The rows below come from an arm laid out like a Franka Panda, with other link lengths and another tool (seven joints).
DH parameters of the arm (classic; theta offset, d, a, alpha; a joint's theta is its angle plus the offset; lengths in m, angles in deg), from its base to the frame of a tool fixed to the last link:
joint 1: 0 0.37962 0 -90
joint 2: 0 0 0 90
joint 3: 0 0.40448 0.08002 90
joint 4: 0 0 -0.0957 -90
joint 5: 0 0.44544 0 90
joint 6: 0 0 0.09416 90
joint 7: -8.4 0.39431 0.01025 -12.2
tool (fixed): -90 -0.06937 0 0
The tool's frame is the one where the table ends.
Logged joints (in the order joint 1, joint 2, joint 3, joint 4, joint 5, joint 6, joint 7), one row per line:
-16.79 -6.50 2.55 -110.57 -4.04 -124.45 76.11
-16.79 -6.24 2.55 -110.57 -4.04 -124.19 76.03
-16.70 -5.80 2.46 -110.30 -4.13 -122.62 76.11
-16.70 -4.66 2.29 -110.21 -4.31 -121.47 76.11
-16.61 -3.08 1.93 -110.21 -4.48 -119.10 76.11
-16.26 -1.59 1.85 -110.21 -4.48 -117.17 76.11
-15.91 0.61 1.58 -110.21 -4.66 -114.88 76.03
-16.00 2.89 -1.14 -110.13 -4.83 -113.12 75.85
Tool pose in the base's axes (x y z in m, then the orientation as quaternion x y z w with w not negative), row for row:
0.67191 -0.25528 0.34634 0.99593 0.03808 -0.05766 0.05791
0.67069 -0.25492 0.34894 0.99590 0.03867 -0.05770 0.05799
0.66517 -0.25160 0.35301 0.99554 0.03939 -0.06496 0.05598
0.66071 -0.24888 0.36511 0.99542 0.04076 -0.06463 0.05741
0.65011 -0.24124 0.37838 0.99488 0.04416 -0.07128 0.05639
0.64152 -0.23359 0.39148 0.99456 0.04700 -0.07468 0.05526
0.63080 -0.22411 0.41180 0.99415 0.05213 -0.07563 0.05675
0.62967 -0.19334 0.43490 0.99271 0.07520 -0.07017 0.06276
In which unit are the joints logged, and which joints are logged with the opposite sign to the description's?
The joints are logged in degrees. Opposite sign: joint 2, joint 3, joint 6.
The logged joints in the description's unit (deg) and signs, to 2 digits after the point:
-16.79 6.50 -2.55 -110.57 -4.04 124.45 76.11
-16.79 6.24 -2.55 -110.57 -4.04 124.19 76.03
-16.70 5.80 -2.46 -110.30 -4.13 122.62 76.11
-16.70 4.66 -2.29 -110.21 -4.31 121.47 76.11
-16.61 3.08 -1.93 -110.21 -4.48 119.10 76.11
-16.26 1.59 -1.85 -110.21 -4.48 117.17 76.11
-15.91 -0.61 -1.58 -110.21 -4.66 114.88 76.03
-16.00 -2.89 1.14 -110.13 -4.83 113.12 75.85

